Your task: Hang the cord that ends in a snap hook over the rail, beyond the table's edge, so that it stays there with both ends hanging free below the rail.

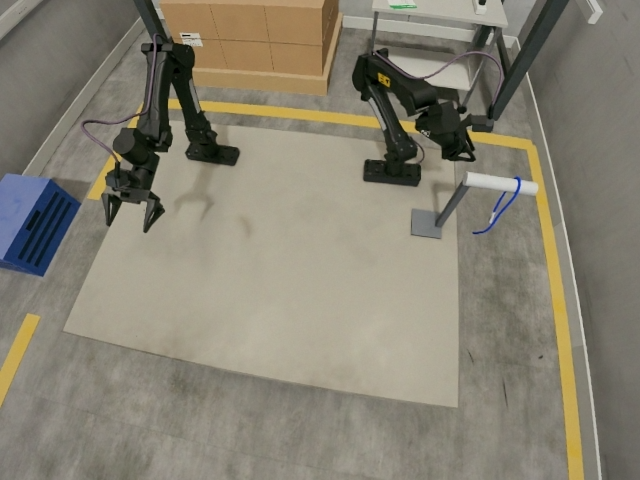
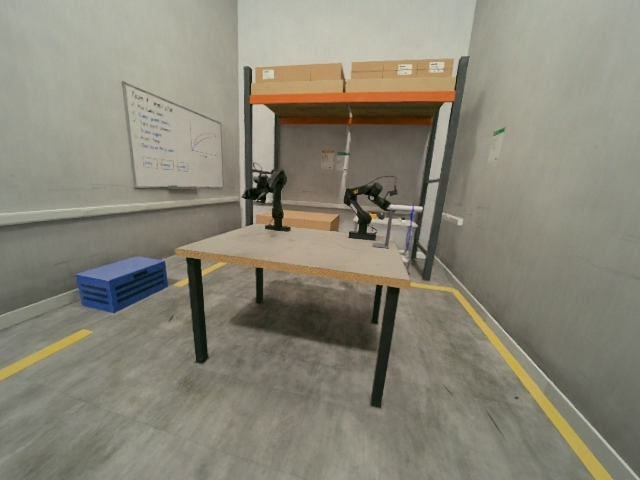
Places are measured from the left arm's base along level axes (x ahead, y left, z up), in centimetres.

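Pixels of known places: left gripper, fingertip midpoint: (image 1: 473, 155) (image 2: 394, 211); right gripper, fingertip midpoint: (image 1: 126, 229) (image 2: 249, 199); left arm's base at its link origin: (image 1: 392, 170) (image 2: 362, 234); right arm's base at its link origin: (image 1: 212, 152) (image 2: 278, 227).
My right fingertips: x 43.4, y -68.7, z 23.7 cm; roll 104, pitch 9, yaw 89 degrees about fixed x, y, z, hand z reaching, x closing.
For each thing: its middle in the pictures, then the offset to it from my right fingertips. "*": a spot on its surface instead. Level surfaces: height alone.
- blue cord at a spot on its surface: (image 1: 519, 184) * dx -23.1, dy +97.3, dz +1.4 cm
- white rail at the middle of its body: (image 1: 500, 183) (image 2: 405, 208) dx -24.4, dy +93.3, dz -0.9 cm
- small pale snap hook at the middle of its body: (image 1: 491, 216) dx -23.8, dy +98.5, dz -16.4 cm
- square base plate at a spot on its surface: (image 1: 425, 223) * dx -24.8, dy +80.5, dz -26.3 cm
- tabletop at its surface level: dz -26.9 cm
The blue cord (image 1: 519, 184) (image 2: 412, 215) lies over the white rail (image 1: 491, 183) (image 2: 400, 207), towards its outer end. Its two sides hang below the rail, beyond the table's right edge. The small pale snap hook (image 1: 492, 217) is at the end of one side; the other side ends lower, in a curve. My left gripper (image 1: 461, 156) (image 2: 388, 207) is slightly open and empty, behind the rail's inner end and apart from the cord. My right gripper (image 1: 127, 227) (image 2: 245, 196) is wide open and empty, far from the rail at the left.
The rail's grey post stands on a square base plate (image 1: 425, 223) near the table's right edge. The tabletop (image 1: 289, 268) (image 2: 305, 253) lies in front of both arms. A blue crate (image 1: 25, 217) (image 2: 121, 281) stands on the floor at the left. A dark rack upright (image 2: 449, 170) stands behind the rail.
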